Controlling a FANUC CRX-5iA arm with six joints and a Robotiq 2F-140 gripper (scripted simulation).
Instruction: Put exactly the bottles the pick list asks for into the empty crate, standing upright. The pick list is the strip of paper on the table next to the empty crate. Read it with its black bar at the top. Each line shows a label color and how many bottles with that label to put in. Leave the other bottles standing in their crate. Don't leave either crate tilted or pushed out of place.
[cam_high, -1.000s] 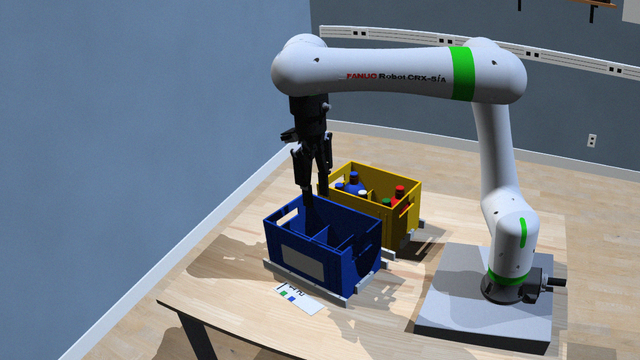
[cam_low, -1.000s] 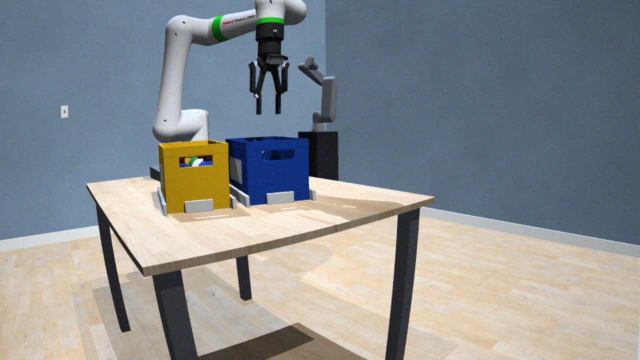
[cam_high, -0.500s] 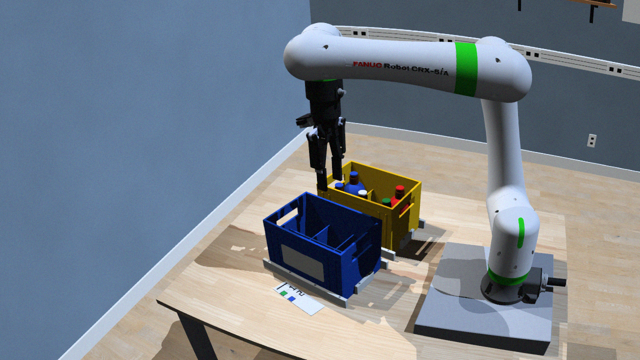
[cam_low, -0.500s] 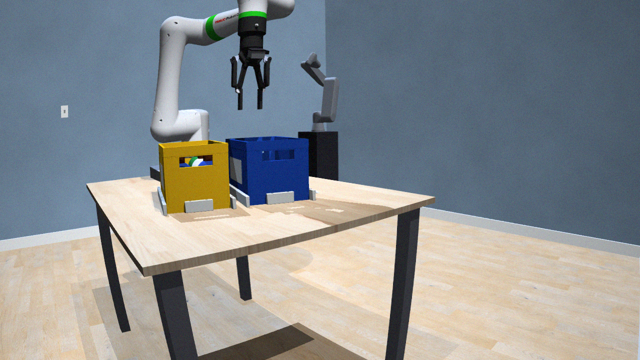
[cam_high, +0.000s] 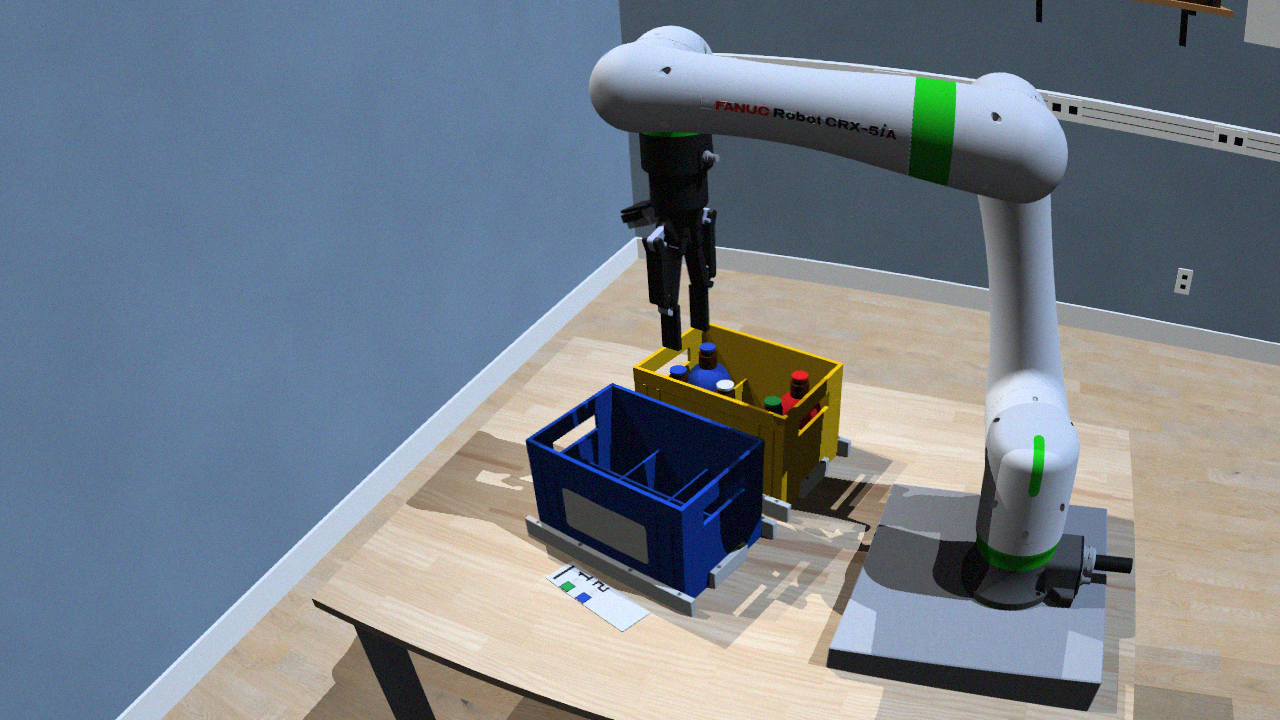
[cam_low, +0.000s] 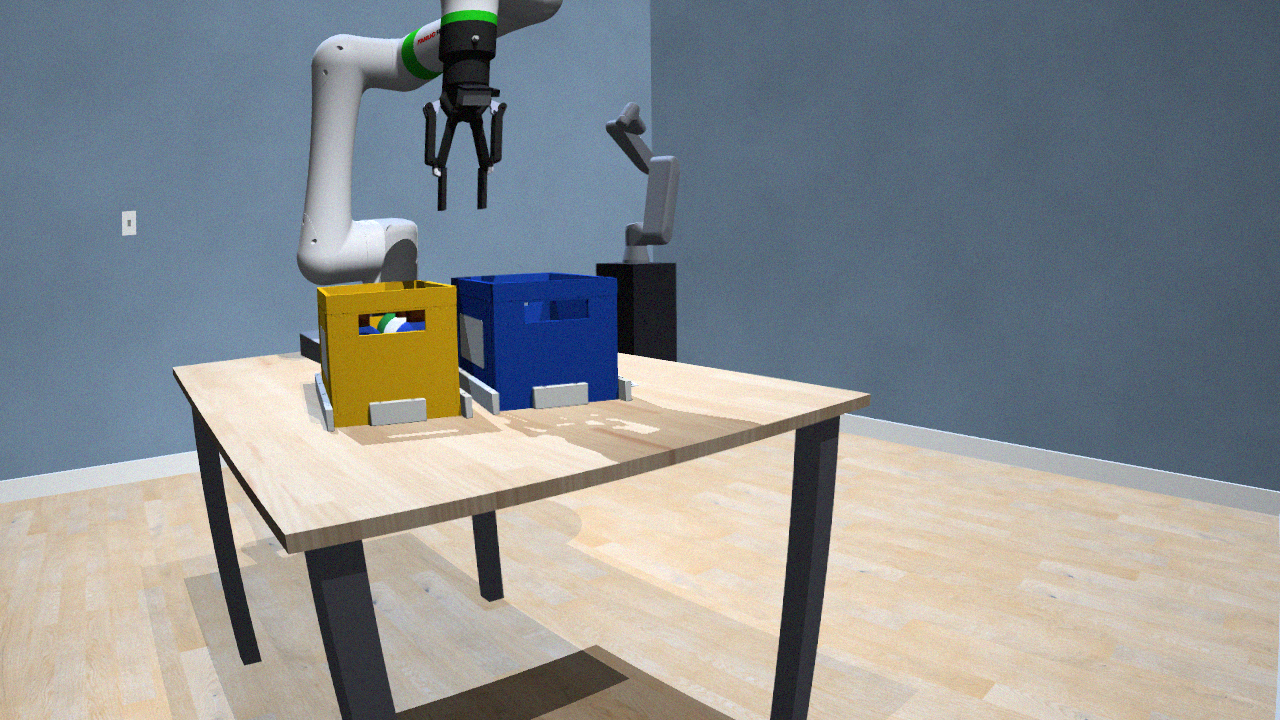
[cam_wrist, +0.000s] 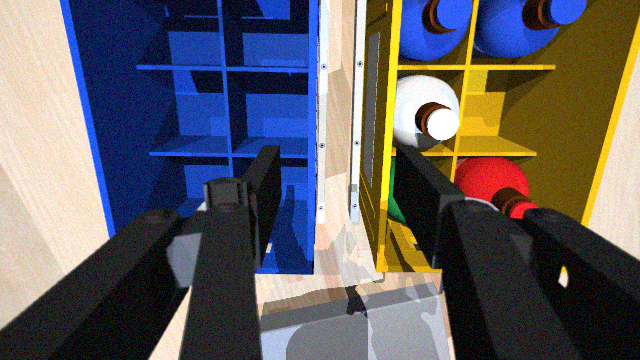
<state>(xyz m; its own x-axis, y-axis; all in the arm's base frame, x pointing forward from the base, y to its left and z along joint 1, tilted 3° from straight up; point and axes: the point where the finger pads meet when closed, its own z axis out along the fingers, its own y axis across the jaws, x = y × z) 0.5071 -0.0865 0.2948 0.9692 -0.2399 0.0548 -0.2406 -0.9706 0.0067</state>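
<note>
Now: hand 10 cm past the green-label bottle, 7 cm to the left of it and 23 cm above it. The rest, counted from my hand: blue crate: 3 cm ahead, 10 cm to the left, 23 cm below; then yellow crate: 3 cm behind, 13 cm to the right, 23 cm below; then white-label bottle: 2 cm behind, 9 cm to the right, 23 cm below.
</note>
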